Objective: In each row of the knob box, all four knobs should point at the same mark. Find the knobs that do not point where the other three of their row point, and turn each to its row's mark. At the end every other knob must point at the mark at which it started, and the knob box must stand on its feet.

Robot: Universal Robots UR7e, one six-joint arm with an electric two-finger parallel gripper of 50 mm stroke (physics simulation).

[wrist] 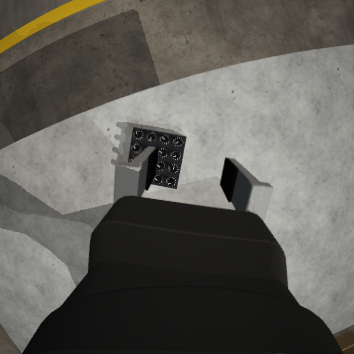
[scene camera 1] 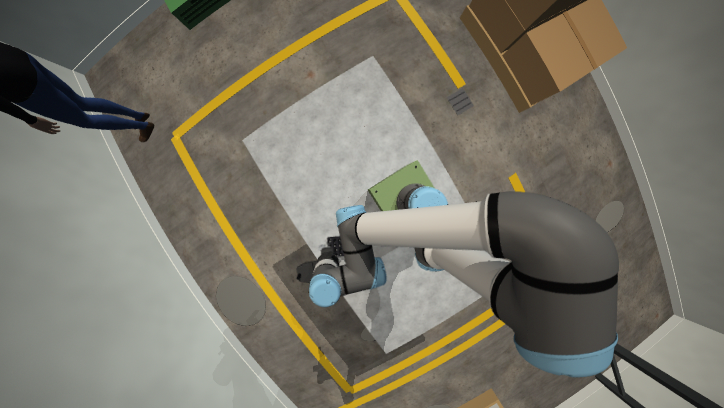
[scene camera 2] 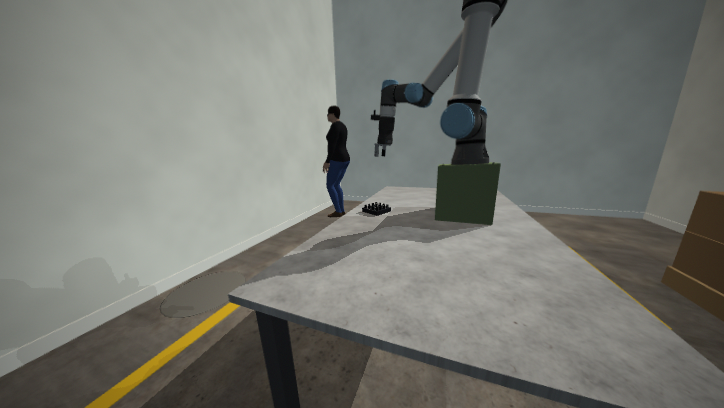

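Pixels of known places: gripper, fingertip midpoint: [wrist: 189, 165] [scene camera 1: 323, 252] [scene camera 2: 379, 156]; arm's base, origin of the base link: [scene camera 2: 469, 163].
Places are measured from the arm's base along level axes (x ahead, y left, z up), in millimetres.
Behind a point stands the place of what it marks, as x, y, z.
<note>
The black knob box [scene camera 1: 334, 245] {425, -74, -208} [scene camera 2: 376, 208] {415, 7, -211} [wrist: 169, 159] {404, -78, -224} stands upright on the table, near its long edge. In the wrist view it lies left of the middle with rows of round knobs facing up; the left finger hides part of it. Scene camera 1 shows part of it beside the wrist. The knobs are too small to tell which mark each points at. My gripper [scene camera 2: 379, 153] {406, -112, 36} [wrist: 189, 165] {406, -112, 36} is open and empty, points down and hangs well above the table, over the area of the box, touching nothing. In scene camera 1 the arm hides the fingers.
The grey table [scene camera 1: 329, 126] {14, -545, -246} [scene camera 2: 430, 293] {240, 583, -246} carries the green pedestal [scene camera 1: 397, 186] {8, -96, -5} [scene camera 2: 466, 195] {27, 86, -125} under the arm's base, on the far side from the box's edge. A person [scene camera 1: 75, 111] [scene camera 2: 336, 146] stands on the floor beyond the table. Cardboard boxes [scene camera 1: 562, 55] [scene camera 2: 706, 248] stand off to the side.
</note>
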